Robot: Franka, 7 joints.
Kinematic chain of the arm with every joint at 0, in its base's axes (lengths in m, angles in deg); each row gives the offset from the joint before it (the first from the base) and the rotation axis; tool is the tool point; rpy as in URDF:
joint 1: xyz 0 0 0.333 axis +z
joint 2: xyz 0 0 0 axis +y
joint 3: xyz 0 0 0.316 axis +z
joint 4: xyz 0.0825 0 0 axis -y
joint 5: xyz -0.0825 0 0.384 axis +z
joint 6: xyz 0 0 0 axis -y
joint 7: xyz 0.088 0 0 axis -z
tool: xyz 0 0 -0.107 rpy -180 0 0
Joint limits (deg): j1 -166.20..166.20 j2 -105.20..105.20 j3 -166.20..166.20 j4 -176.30..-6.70 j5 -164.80..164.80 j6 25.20..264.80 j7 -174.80..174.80
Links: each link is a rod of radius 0.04 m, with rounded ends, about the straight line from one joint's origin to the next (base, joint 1, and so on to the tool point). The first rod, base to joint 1, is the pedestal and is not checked.
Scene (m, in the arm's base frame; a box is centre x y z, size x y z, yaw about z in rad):
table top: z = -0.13
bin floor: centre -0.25 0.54 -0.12 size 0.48 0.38 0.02 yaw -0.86
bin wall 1: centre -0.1 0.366 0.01 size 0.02 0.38 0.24 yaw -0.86
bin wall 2: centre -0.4 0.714 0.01 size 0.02 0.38 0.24 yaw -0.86
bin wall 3: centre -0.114 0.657 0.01 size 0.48 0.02 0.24 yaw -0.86
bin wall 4: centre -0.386 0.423 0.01 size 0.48 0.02 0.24 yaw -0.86
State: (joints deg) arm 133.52 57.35 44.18 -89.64 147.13 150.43 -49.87
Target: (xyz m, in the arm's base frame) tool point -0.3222 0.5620 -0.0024
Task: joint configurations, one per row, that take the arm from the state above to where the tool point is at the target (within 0.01 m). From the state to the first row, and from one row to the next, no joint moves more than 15 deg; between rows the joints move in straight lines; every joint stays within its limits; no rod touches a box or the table.
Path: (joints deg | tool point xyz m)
1: 118.67 43.50 32.28 -94.65 147.43 157.27 -49.87 | -0.5535 0.3805 0.2093
2: 103.83 29.64 20.38 -99.67 147.73 164.11 -49.87 | -0.3222 0.5620 0.2840
3: 104.41 41.25 19.26 -94.75 147.12 160.05 -49.87 | -0.3278 0.5769 0.1930
4: 104.99 52.85 18.14 -89.82 146.51 155.99 -49.87 | -0.3279 0.5773 0.0967
5: 105.57 64.46 17.02 -84.90 145.90 151.93 -49.87 | -0.3222 0.5620 -0.0025

